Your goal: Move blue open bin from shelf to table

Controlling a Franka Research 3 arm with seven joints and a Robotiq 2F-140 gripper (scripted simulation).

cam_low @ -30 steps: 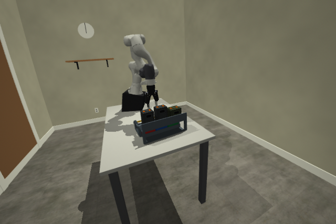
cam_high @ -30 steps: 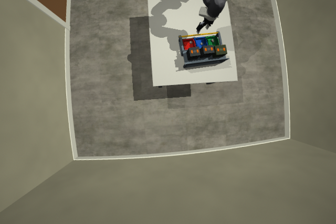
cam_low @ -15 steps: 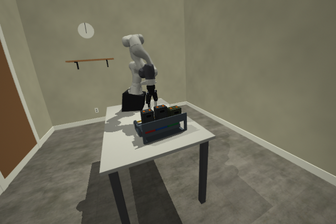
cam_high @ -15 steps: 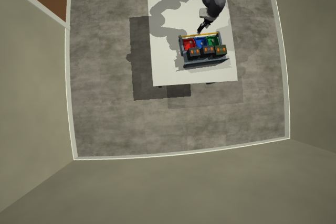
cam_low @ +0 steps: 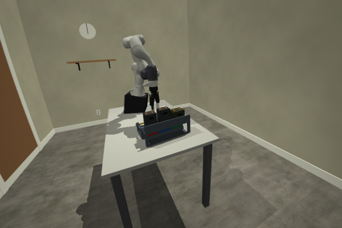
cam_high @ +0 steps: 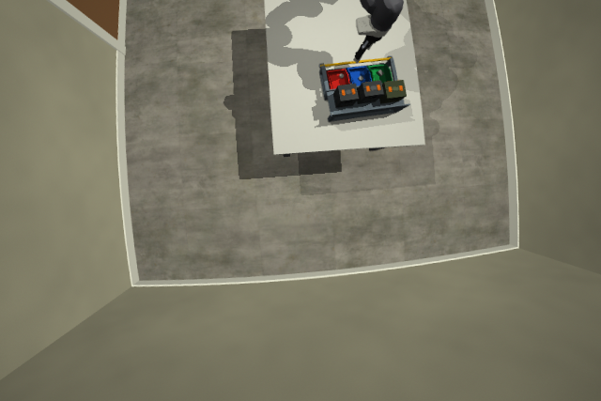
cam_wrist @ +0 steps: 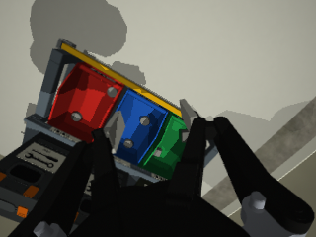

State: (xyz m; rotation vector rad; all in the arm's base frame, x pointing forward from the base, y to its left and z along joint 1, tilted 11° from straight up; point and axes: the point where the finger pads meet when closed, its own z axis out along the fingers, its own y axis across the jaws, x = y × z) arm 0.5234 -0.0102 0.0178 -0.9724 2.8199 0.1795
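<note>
Now: the yellow bar 110 mm below my hand. Also, from my hand: red bin: 100 mm ahead, 120 mm to the right, 130 mm below; blue open bin: 100 mm ahead, 10 mm to the right, 130 mm below; green bin: 110 mm ahead, 110 mm to the left, 130 mm below.
</note>
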